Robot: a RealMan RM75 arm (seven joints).
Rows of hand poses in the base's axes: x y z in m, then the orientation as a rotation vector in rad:
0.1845 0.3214 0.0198 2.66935 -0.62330 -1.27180
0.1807 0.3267 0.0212 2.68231 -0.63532 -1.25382
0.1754 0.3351 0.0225 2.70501 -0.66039 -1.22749
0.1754 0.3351 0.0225 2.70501 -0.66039 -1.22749
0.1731 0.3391 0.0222 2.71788 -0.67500 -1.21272
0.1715 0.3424 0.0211 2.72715 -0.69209 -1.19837
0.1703 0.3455 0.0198 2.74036 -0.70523 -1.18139
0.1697 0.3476 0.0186 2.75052 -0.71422 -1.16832
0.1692 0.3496 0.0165 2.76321 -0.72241 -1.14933
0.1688 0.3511 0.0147 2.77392 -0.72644 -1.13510
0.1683 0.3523 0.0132 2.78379 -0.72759 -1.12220
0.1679 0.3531 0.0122 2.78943 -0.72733 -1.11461
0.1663 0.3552 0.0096 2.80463 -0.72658 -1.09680
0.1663 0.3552 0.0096 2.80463 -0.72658 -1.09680
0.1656 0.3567 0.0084 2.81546 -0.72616 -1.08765
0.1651 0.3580 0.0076 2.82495 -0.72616 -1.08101
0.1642 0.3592 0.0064 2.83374 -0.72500 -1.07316
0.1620 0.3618 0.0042 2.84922 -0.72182 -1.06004
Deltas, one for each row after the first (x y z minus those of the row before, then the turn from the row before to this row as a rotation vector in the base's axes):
-0.0038 0.0053 0.0014 0.00022 -0.01580 -0.00713
-0.0053 0.0084 0.0013 0.00298 -0.02535 -0.01633
0.0000 0.0000 0.0000 0.00000 0.00000 0.00000
-0.0023 0.0040 -0.0003 0.00198 -0.01429 -0.00960
-0.0016 0.0033 -0.0011 -0.00068 -0.01263 -0.01065
-0.0012 0.0031 -0.0013 0.00161 -0.01539 -0.00835
-0.0006 0.0021 -0.0012 0.00142 -0.01174 -0.00570
-0.0005 0.0020 -0.0021 0.00077 -0.01574 -0.00470
-0.0004 0.0015 -0.0018 0.00174 -0.01217 -0.00236
-0.0005 0.0012 -0.0015 0.00186 -0.01091 -0.00053
-0.0004 0.0008 -0.0010 0.00102 -0.00627 0.00033
-0.0016 0.0021 -0.0026 0.00411 -0.01556 0.00048
0.0000 0.0000 0.0000 0.00000 0.00000 0.00000
-0.0007 0.0015 -0.0012 0.00466 -0.00930 -0.00026
-0.0005 0.0013 -0.0008 0.00476 -0.00746 -0.00067
-0.0009 0.0012 -0.0012 0.00367 -0.00768 0.00035
-0.0022 0.0026 -0.0022 0.00688 -0.01307 0.00123

